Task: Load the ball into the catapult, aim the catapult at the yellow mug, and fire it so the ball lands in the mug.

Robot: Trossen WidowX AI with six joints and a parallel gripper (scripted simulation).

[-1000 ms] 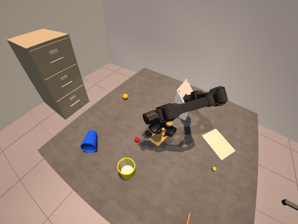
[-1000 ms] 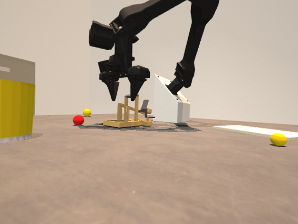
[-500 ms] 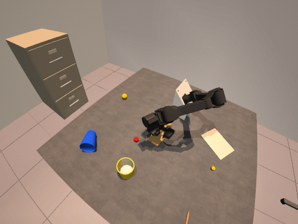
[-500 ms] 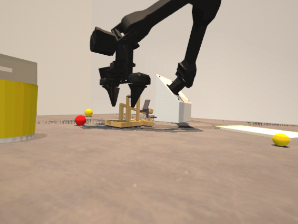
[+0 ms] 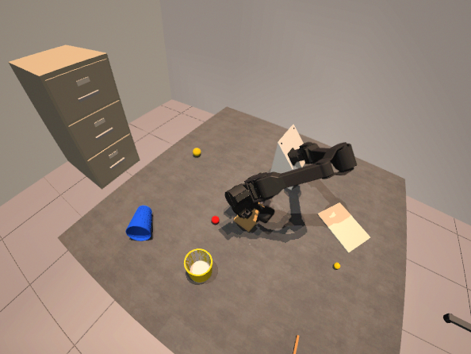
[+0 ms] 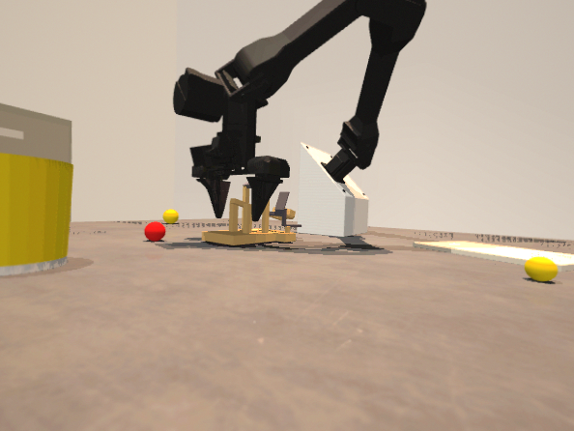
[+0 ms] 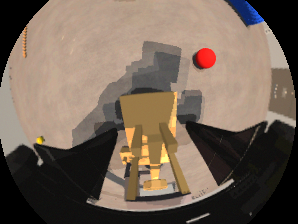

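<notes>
Right now my gripper tip is 8 cm short of the red ball, 10 cm to the left of it and 2 cm above it. From my gripper tip the other things lie so: yellow mug 28 cm ahead, 2 cm to the right, 1 cm below; small yellow ball 2 cm behind, 40 cm to the left, 3 cm below; wooden catapult 7 cm behind, 3 cm to the left, 1 cm above.
</notes>
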